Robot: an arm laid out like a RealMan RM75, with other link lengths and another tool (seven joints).
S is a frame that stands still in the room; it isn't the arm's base.
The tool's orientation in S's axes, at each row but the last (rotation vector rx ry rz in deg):
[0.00, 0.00, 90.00]
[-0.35, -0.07, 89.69]
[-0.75, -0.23, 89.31]
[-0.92, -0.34, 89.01]
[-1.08, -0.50, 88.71]
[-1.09, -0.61, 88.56]
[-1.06, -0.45, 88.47]
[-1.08, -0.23, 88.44]
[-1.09, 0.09, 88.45]
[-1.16, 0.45, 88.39]
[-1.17, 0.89, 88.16]
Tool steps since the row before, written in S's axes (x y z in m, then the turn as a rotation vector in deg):
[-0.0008, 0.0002, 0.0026, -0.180, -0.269, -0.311]
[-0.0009, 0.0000, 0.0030, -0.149, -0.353, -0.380]
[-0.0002, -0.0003, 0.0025, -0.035, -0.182, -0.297]
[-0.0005, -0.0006, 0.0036, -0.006, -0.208, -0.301]
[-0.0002, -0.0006, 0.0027, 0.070, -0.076, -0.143]
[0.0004, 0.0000, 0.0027, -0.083, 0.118, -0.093]
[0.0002, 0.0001, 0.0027, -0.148, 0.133, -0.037]
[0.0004, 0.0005, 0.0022, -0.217, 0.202, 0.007]
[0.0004, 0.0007, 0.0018, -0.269, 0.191, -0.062]
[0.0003, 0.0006, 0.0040, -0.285, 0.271, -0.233]
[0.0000, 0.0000, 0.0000, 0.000, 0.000, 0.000]
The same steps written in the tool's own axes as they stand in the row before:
[0.0002, 0.0008, 0.0026, -0.269, 0.180, -0.311]
[0.0000, 0.0009, 0.0030, -0.353, 0.149, -0.380]
[-0.0003, 0.0002, 0.0025, -0.181, 0.036, -0.298]
[-0.0006, 0.0004, 0.0036, -0.206, 0.007, -0.302]
[-0.0006, 0.0001, 0.0027, -0.074, -0.069, -0.145]
[0.0000, -0.0005, 0.0027, 0.116, 0.088, -0.091]
[0.0001, -0.0002, 0.0027, 0.129, 0.152, -0.034]
[0.0005, -0.0004, 0.0022, 0.196, 0.222, 0.012]
[0.0007, -0.0004, 0.0018, 0.184, 0.275, -0.056]
[0.0005, -0.0003, 0.0040, 0.267, 0.294, -0.226]
[0.0000, 0.0000, 0.0000, 0.000, 0.000, 0.000]

